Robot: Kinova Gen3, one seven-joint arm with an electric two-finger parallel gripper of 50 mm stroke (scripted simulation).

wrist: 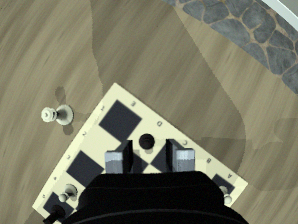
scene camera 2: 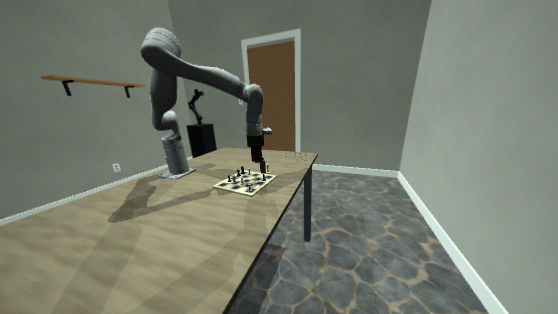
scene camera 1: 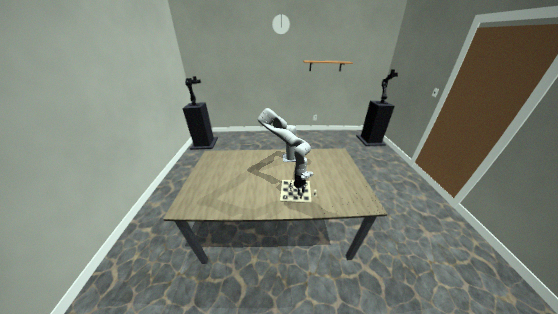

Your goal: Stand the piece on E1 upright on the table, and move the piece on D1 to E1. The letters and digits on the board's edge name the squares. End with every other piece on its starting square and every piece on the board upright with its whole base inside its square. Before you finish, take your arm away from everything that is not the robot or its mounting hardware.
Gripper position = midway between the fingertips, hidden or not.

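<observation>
I can see my gripper (wrist: 149, 150). There is a chessboard (scene camera 2: 255, 179) in the scene as well, and I can see it too.
</observation>
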